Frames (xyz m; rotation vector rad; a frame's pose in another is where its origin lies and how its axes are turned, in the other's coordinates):
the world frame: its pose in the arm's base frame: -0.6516 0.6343 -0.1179 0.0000 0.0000 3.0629
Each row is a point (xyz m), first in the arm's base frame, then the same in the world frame.
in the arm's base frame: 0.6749 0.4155 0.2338
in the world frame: -1.3396 0.1138 0.3517
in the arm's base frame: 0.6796 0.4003 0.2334
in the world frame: -1.3455 0.1286 0.3513
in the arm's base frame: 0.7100 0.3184 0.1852
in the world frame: -1.3822 0.2079 0.3031
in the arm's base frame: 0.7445 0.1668 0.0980
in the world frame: -1.4285 0.3563 0.2159
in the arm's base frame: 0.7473 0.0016 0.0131
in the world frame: -1.4443 0.5208 0.1310
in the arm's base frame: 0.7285 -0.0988 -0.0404
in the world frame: -1.4335 0.6223 0.0775
